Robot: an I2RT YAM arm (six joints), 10 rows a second.
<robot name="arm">
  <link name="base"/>
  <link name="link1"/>
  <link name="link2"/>
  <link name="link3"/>
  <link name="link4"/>
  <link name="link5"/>
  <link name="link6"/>
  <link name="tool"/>
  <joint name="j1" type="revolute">
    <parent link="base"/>
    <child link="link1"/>
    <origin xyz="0 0 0.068"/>
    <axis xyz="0 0 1"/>
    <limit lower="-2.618" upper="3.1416"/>
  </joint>
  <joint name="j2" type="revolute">
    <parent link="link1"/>
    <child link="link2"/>
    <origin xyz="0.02 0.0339 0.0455"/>
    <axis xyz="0 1 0"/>
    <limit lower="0" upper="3.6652"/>
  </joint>
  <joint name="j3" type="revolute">
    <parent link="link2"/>
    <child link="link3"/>
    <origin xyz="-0.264 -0.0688 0"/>
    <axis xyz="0 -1 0"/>
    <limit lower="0" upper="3.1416"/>
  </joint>
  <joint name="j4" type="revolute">
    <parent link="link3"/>
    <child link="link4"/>
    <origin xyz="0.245 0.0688 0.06"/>
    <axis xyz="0 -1 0"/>
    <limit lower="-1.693" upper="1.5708"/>
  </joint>
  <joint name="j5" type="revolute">
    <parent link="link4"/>
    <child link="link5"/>
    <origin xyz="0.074 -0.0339 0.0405"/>
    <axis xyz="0 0 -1"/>
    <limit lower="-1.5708" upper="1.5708"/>
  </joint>
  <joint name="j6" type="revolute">
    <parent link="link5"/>
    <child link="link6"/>
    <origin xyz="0.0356 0 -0.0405"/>
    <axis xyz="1 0 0"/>
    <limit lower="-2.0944" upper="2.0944"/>
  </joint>
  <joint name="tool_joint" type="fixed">
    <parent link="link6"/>
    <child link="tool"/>
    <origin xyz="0 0 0" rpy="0 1.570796 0"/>
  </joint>
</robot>
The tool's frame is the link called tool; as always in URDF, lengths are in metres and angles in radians.
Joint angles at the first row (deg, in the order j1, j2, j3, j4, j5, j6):
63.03, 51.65, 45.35, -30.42, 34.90, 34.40
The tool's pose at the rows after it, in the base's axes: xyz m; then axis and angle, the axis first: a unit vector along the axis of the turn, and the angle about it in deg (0 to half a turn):
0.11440 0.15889 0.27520 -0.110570 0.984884 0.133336 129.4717
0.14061 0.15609 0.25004 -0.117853 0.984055 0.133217 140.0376
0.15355 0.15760 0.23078 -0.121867 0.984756 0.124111 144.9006
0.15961 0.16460 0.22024 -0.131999 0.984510 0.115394 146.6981
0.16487 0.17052 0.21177 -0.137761 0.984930 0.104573 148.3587
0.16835 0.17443 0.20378 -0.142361 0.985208 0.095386 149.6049
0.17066 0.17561 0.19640 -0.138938 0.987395 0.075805 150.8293
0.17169 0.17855 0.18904 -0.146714 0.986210 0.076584 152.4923
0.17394 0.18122 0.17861 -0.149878 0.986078 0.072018 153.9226
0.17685 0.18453 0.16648 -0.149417 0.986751 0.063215 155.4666
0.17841 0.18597 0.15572 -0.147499 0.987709 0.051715 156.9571
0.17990 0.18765 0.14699 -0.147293 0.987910 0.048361 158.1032
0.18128 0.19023 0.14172 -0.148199 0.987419 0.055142 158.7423
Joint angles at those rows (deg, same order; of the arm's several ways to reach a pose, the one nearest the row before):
59.24, 54.70, 45.25, -34.27, 28.63, 33.99
50.63, 59.99, 44.10, -33.93, 15.80, 31.16
47.61, 64.29, 43.06, -32.54, 11.58, 29.70
47.56, 67.76, 43.12, -31.07, 10.87, 28.92
47.55, 70.92, 43.61, -30.43, 10.61, 28.55
47.55, 73.28, 43.69, -29.73, 10.51, 28.22
47.48, 75.24, 43.81, -30.23, 11.52, 28.55
47.60, 76.93, 43.59, -29.55, 10.30, 28.18
47.55, 79.21, 43.10, -28.23, 9.74, 28.04
47.55, 82.13, 42.84, -26.90, 9.60, 28.30
47.53, 84.54, 42.55, -26.21, 9.74, 28.66
47.48, 86.52, 42.29, -25.11, 9.33, 28.82
47.51, 87.87, 42.19, -23.71, 8.34, 28.92

